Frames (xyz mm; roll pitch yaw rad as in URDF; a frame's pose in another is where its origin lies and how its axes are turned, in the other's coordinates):
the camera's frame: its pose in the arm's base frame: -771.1 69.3 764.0 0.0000 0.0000 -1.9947
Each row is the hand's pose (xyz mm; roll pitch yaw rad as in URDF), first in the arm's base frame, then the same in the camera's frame.
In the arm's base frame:
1: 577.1 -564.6 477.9 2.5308 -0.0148 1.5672
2: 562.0 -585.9 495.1 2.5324 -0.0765 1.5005
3: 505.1 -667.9 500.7 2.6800 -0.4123 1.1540
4: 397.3 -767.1 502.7 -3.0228 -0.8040 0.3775
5: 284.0 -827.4 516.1 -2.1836 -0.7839 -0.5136
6: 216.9 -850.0 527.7 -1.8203 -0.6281 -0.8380
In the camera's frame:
1: 23.2 1489.6 -286.1 2.5308 -0.0148 -2.7213
2: 48.9 1484.6 -268.9 2.5324 -0.0765 -2.7880
3: 147.0 1466.5 -263.3 2.6800 -0.4123 -3.1345
4: 281.8 1409.0 -261.3 -3.0228 -0.8040 2.3722
5: 383.3 1330.5 -247.9 -2.1836 -0.7839 1.4811
6: 431.5 1278.7 -236.3 -1.8203 -0.6281 1.1567

